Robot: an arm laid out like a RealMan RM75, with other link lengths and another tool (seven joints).
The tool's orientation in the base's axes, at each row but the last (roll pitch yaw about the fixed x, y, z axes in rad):
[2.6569, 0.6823, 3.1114]
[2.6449, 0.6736, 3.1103]
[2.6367, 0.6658, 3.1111]
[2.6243, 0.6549, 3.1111]
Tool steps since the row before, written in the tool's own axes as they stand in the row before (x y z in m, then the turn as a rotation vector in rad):
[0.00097, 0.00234, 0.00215, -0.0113, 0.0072, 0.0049]
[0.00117, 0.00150, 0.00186, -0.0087, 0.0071, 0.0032]
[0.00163, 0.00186, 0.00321, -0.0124, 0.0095, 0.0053]
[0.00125, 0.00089, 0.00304, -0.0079, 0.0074, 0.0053]
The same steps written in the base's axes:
[-0.00015, 0.00308, -0.00124, 0.0096, 0.0084, 0.0064]
[-0.00027, 0.00221, -0.00145, 0.0067, 0.0076, 0.0059]
[-0.00001, 0.00318, -0.00251, 0.0101, 0.0106, 0.0076]
[0.00042, 0.00227, -0.00251, 0.0071, 0.0088, 0.0041]

